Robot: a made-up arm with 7 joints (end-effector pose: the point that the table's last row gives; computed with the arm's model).
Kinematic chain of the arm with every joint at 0, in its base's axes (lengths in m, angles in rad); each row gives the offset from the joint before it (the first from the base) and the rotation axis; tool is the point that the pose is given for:
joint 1: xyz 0 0 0.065 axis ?
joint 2: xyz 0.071 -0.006 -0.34 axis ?
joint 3: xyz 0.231 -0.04 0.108 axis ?
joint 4: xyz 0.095 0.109 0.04 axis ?
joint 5: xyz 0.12 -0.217 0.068 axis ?
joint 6: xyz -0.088 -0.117 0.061 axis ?
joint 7: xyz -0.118 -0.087 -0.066 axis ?
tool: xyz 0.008 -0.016 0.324
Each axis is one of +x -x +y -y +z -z.
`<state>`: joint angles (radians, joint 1 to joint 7).
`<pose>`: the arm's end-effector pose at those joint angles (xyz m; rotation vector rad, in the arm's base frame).
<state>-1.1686 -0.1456 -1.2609 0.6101 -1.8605 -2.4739 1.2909</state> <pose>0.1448 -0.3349 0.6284 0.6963 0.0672 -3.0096</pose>
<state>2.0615 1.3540 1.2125 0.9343 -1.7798 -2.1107 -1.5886</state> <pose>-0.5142 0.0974 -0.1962 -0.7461 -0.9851 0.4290</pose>
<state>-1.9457 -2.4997 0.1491 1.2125 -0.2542 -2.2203 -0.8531</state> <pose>0.0707 0.2173 0.5783 -1.7969 0.8468 0.0021</pose>
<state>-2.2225 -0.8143 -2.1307 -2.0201 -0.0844 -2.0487 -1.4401</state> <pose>-0.2706 -0.0391 0.4233 0.4635 0.7424 0.5638</pose>
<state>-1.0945 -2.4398 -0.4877 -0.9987 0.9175 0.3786 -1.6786</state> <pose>0.6993 0.4521 0.0088 0.2045 2.3113 2.0848</pose>
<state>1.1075 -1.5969 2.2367 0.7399 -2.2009 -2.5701 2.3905</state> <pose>-0.3068 0.0991 0.0117 0.2390 0.1437 1.5344</pose>
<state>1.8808 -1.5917 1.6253 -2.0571 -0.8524 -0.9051 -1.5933</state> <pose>-0.5936 0.2372 0.1823 1.3390 1.8983 -1.0503</pose>
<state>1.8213 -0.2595 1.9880 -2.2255 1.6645 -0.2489 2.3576</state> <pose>-0.3653 -0.0106 -0.3143 0.4973 -2.6690 -0.4821</pose>
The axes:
joint 1: +y
joint 2: +x
joint 3: +z
joint 4: +x
joint 5: -z
joint 6: -z
joint 7: -y

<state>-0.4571 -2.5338 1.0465 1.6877 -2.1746 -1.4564 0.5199</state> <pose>0.9711 -0.2101 -0.1345 1.5042 0.5296 2.3155</pose>
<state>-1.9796 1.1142 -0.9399 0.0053 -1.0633 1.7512 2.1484</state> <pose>0.2249 -0.0439 0.3681 0.9426 -2.0969 -1.9513</pose>
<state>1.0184 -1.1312 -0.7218 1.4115 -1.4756 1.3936 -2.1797</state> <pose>0.1890 -0.3494 -0.7247 0.3526 2.4733 0.0231</pose>
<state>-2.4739 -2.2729 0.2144 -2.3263 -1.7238 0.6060 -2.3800</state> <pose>-0.0961 0.2017 1.1388 -1.5000 -0.9727 0.5018</pose>
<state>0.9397 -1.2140 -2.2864 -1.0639 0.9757 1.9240 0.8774</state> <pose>0.4114 0.0811 -0.0041 0.4365 0.8568 0.3995</pose>
